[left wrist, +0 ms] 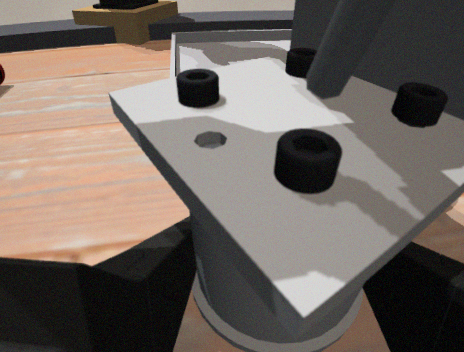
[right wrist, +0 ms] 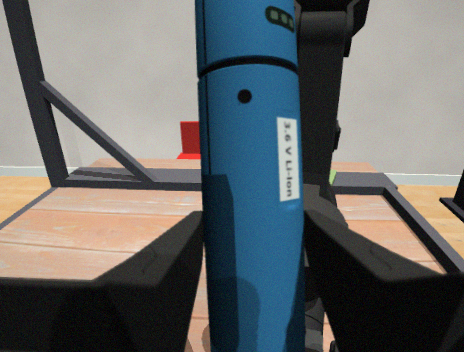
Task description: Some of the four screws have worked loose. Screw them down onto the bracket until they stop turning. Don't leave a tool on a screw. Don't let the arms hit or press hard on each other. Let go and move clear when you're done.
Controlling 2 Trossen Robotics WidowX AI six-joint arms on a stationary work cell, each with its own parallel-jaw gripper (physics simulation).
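Frame: origin at the left arm's base, x left, y ahead, z down, level; metres.
Where they show: right gripper, between the fingertips: (right wrist: 253, 220); right arm's base, origin of its link: (left wrist: 126, 5).
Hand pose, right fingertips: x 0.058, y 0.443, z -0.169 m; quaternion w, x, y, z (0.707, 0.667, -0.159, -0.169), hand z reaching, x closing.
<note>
After its pixels a point has its place.
The bracket's pale square plate (left wrist: 240, 195) {x 0.095, y 0.477, z -0.028 m} lies across the left wrist view on a grey round post (left wrist: 227, 280) {x 0.099, y 0.483, z 0.007 m}. Four black socket-head screws stand on it: front (left wrist: 308, 162) {x 0.086, y 0.479, z -0.034 m}, left (left wrist: 198, 88) {x 0.110, y 0.504, z -0.033 m}, right (left wrist: 420, 105) {x 0.063, y 0.505, z -0.034 m} and back (left wrist: 301, 61) {x 0.088, y 0.529, z -0.033 m}. How far each is seated is hard to tell. A grey tool bit (left wrist: 332, 60) reaches down near the back screw, apart from the screw heads. My left gripper (left wrist: 275, 230) {x 0.088, y 0.520, z 0.027 m} appears shut on the bracket's post below the plate; its fingertips are hidden. My right gripper (right wrist: 253, 220) {x 0.058, y 0.443, z -0.169 m} is shut on the blue electric screwdriver (right wrist: 250, 150) {x 0.060, y 0.452, z -0.202 m}, held upright.
A hole (left wrist: 210, 140) {x 0.105, y 0.494, z -0.026 m} shows in the plate. A pale tray (left wrist: 174, 55) {x 0.200, y 0.706, z 0.023 m} lies behind it, and a large dark grey shape (left wrist: 400, 50) {x 0.064, y 0.527, z -0.039 m} rises at the right. The right wrist view shows a black arm (right wrist: 320, 110) {x 0.055, y 0.287, z -0.186 m} behind the screwdriver, a dark frame post (right wrist: 37, 100) {x -0.508, y 0.229, z -0.161 m} and a red object (right wrist: 190, 139).
</note>
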